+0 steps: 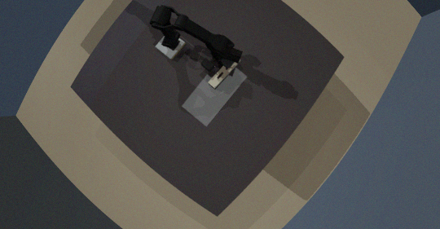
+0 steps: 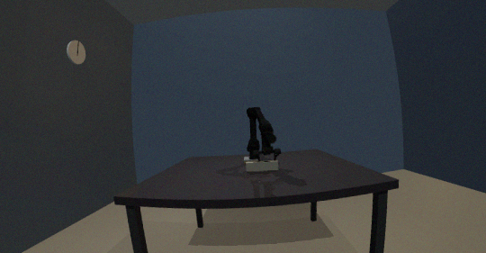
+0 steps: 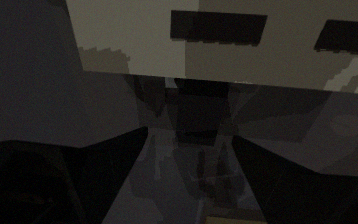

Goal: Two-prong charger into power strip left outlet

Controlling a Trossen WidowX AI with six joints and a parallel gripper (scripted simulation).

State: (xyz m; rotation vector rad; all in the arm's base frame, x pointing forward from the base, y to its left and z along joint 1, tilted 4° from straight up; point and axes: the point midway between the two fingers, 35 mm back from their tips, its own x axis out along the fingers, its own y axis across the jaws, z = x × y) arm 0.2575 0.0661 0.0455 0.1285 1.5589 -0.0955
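Now: gripper tip 5 cm short of the two-prong charger, 1 cm to the left of it and 1 cm below it.
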